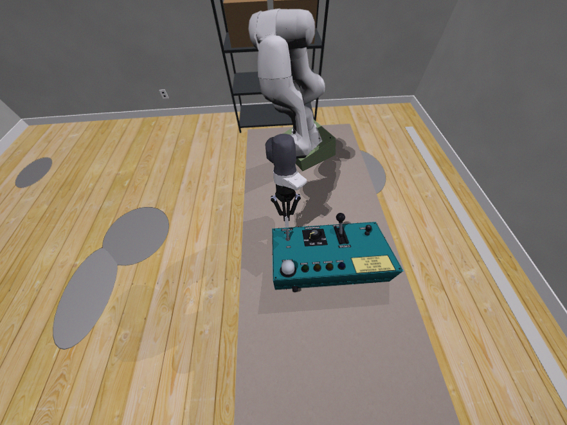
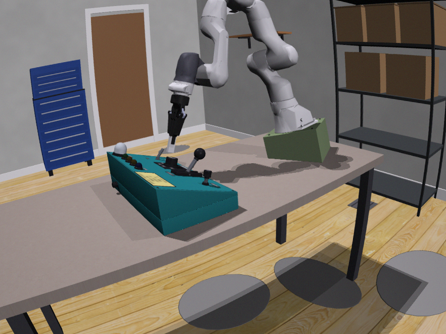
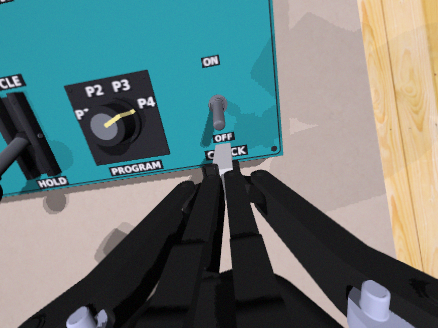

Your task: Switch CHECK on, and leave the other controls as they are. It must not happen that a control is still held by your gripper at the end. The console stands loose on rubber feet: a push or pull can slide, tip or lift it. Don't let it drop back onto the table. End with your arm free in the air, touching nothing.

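Now: hand 6 cm short of the check toggle and 3 cm above it. Round my hand: program dial: 11 cm to the left, 6 cm ahead, 3 cm below; then cycle lever: 24 cm to the left, 3 cm ahead, 1 cm below; then teal console: 18 cm to the left, 8 cm ahead, 5 cm below.
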